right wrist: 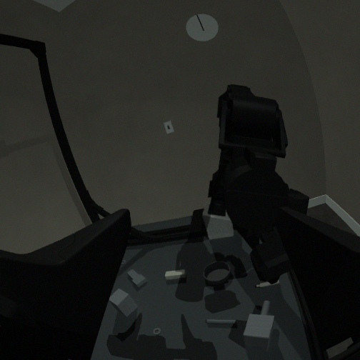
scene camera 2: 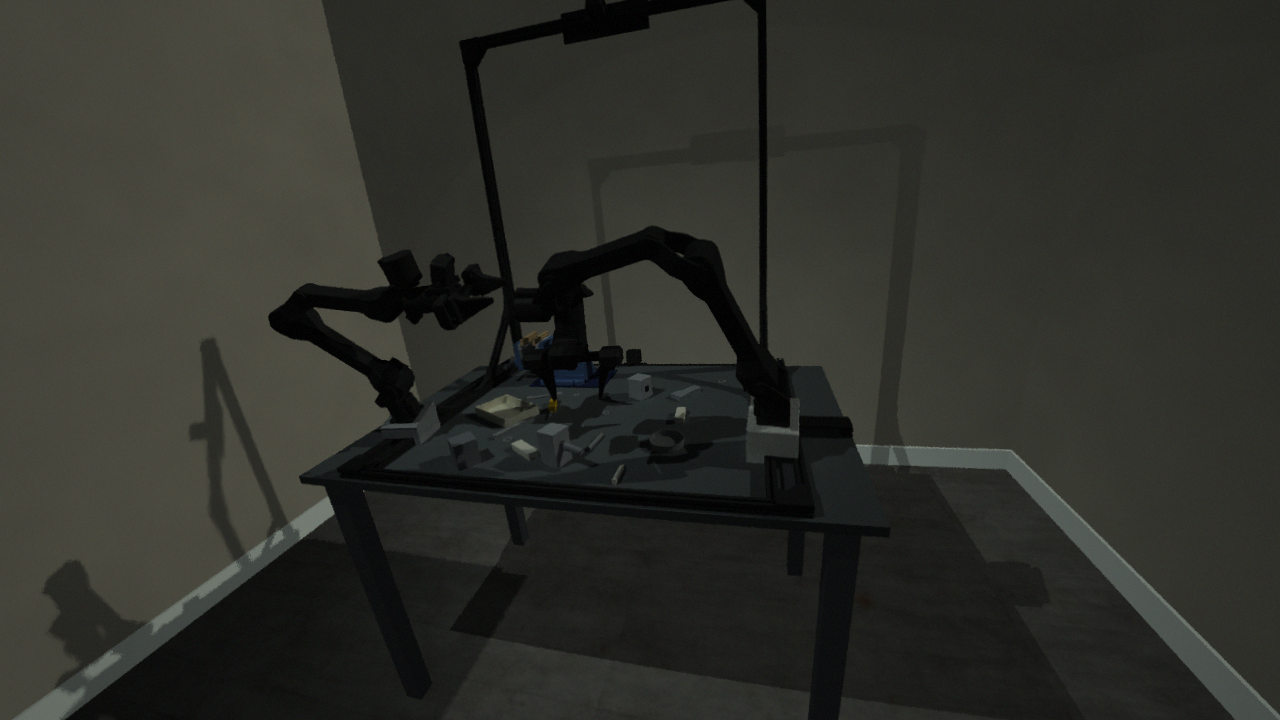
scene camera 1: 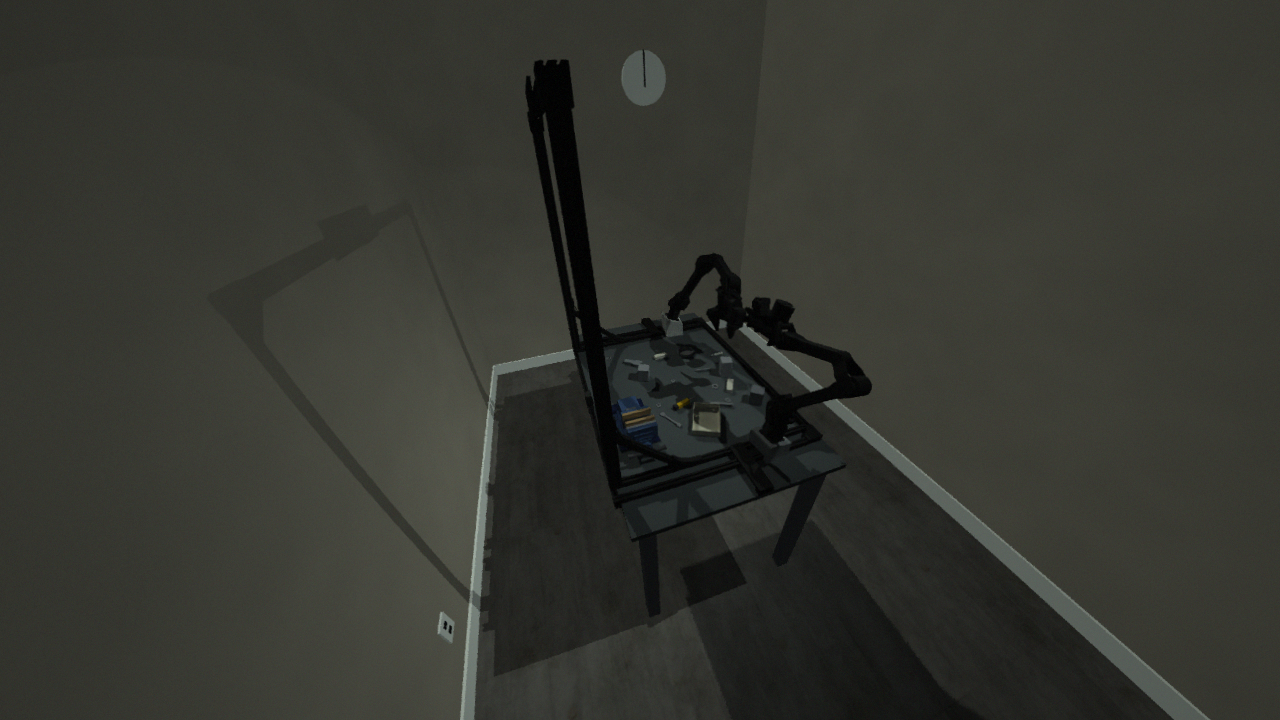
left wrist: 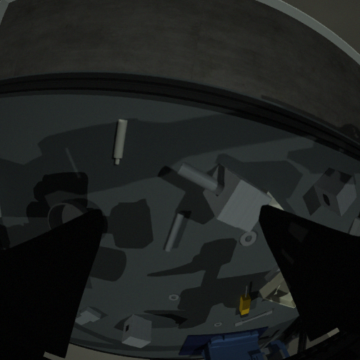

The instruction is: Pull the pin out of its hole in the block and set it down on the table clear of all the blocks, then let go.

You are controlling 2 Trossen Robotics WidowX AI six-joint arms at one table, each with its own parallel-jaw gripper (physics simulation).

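Places are measured from the left arm's base along level axes (x ahead, y left, z up), in metres.
Pixels of known places: left gripper, fingertip midpoint: [scene camera 2: 577, 399] [scene camera 1: 723, 334]; right gripper, fingertip midpoint: [scene camera 2: 500, 290] [scene camera 1: 737, 307]; left arm's base at its link origin: [scene camera 2: 773, 413] [scene camera 1: 672, 317]; right arm's base at its link origin: [scene camera 2: 407, 414] [scene camera 1: 771, 435].
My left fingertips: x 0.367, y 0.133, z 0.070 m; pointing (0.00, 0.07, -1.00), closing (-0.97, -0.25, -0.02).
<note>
Ahead of a thing's pixels: the offset from my left fingertips to its top centre.
A grey block {0.081 m ahead, 0.016 m right, 0.080 m down} [scene camera 2: 553, 445] [left wrist: 243, 202] [right wrist: 259, 327] stands on the table with a grey pin [left wrist: 200, 178] [right wrist: 265, 307] sticking out sideways from its hole. My left gripper [scene camera 2: 577, 394] [left wrist: 183, 216] is open and empty above the table, pointing down. In the left wrist view the block and pin show between and beyond its fingers, the block nearer the right finger. My right gripper [scene camera 2: 494, 292] is open and empty, raised high at the left of scene camera 2. The pin's far end inside the block is hidden.
Other grey blocks with holes [left wrist: 336, 192] [left wrist: 137, 331] stand apart. Loose rods [left wrist: 120, 140] [left wrist: 174, 232] lie near the pinned block. A round dish {0.137 m back, 0.131 m right, 0.144 m down} [scene camera 2: 665, 441] [right wrist: 217, 273], a cream tray {0.342 m ahead, 0.208 m right, 0.134 m down} [scene camera 1: 705, 420] [scene camera 2: 505, 410], a yellow-handled tool [left wrist: 245, 304] and a blue rack [left wrist: 232, 346] are also on the table.
</note>
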